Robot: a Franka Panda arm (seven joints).
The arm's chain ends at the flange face. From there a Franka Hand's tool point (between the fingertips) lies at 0.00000 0.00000 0.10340 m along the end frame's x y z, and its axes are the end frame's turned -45 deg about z.
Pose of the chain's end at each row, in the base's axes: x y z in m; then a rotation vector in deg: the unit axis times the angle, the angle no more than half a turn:
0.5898 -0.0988 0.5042 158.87 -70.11 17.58
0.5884 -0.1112 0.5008 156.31 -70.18 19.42
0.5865 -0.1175 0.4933 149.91 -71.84 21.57
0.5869 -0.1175 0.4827 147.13 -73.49 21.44
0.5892 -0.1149 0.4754 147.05 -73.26 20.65
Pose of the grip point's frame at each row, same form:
0.6048 -0.1161 0.4034 170.01 -3.89 12.79
0.6039 -0.1330 0.4009 167.47 -4.91 13.28
0.6005 -0.1486 0.3957 162.19 -8.80 12.68
0.5991 -0.1516 0.3858 160.43 -11.34 11.67
0.6004 -0.1490 0.3784 160.45 -11.17 10.83

